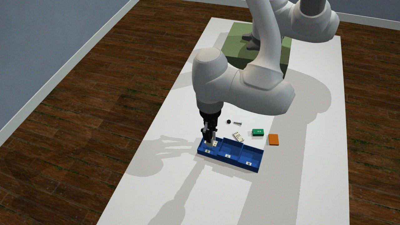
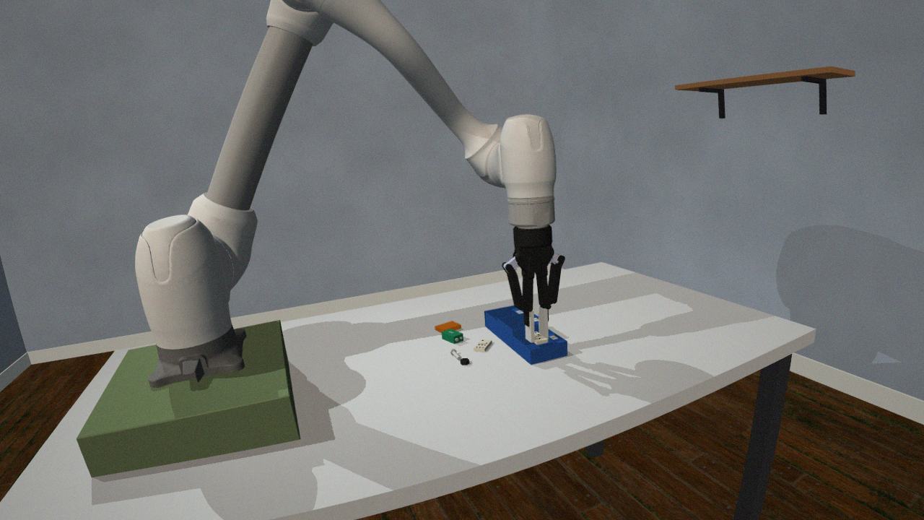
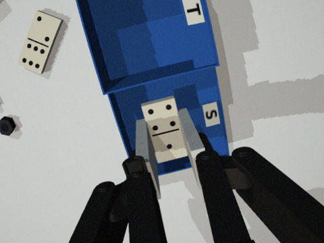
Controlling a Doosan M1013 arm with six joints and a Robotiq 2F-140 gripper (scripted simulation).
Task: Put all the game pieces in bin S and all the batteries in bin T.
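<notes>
My gripper is now 100 mm to the right of the cream domino, 80 mm past it and 60 mm above it. Also, from my hand: grey bolt 150 mm behind, 90 mm to the left, 60 mm below; then blue three-compartment bin 80 mm to the left, 40 mm below, 10 mm ahead; then black nut 150 mm behind, 60 mm below, 40 mm to the left.
</notes>
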